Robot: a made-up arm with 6 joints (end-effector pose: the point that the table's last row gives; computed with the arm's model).
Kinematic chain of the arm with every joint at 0, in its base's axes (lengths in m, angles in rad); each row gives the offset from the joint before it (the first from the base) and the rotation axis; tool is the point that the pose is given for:
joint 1: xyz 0 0 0.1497 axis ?
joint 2: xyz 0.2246 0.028 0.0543 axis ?
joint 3: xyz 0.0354 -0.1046 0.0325 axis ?
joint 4: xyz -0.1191 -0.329 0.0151 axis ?
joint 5: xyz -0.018 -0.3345 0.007 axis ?
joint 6: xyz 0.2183 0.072 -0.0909 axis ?
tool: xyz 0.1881 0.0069 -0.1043
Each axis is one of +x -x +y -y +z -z.
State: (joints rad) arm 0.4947 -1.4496 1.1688 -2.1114 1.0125 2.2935
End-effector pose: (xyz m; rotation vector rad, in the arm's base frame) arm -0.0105 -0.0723 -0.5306 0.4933 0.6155 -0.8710
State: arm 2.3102 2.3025 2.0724 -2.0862 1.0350 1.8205
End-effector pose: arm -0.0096 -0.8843 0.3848 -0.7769 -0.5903 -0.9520
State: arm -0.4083 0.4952 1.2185 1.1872 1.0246 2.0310
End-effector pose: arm -0.1713 -0.5217 0.4137 -0.8823 -0.6180 -1.5756
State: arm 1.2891 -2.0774 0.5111 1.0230 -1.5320 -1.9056
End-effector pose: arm -0.6011 -0.7107 -0.2614 0.8024 0.8536 -2.3083
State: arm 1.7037 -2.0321 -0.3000 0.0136 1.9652 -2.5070
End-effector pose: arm -0.6719 0.0571 0.2018 -0.4261 1.3230 0.0055
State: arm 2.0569 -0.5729 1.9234 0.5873 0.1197 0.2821
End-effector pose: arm 0.0179 0.0889 -0.3308 -0.2580 0.9918 2.1672
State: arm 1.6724 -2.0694 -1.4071 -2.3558 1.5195 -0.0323
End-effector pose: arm -0.5658 0.2669 0.4413 -0.4615 0.4798 2.2453
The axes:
joint 1: -z
joint 2: +y
joint 3: -z
joint 4: +y
joint 5: +x
joint 6: -y

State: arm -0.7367 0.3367 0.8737 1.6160 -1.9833 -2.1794
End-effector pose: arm 0.0555 -0.6888 0.4726 1.9765 -1.3381 0.4834
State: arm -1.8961 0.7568 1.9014 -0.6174 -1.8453 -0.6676
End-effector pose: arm -0.0366 -0.3148 0.9886 -1.9467 -0.5815 -1.3719
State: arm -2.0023 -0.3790 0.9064 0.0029 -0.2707 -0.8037
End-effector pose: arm 0.5649 0.1957 -0.1833 -0.2797 0.5367 1.0471
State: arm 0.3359 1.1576 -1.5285 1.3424 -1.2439 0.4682
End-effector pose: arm 0.0971 -0.2770 -0.6458 0.1612 0.2810 2.4254
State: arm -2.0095 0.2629 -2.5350 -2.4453 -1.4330 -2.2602
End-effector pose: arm -0.8457 0.4740 0.1767 0.8020 -1.4664 -2.3355
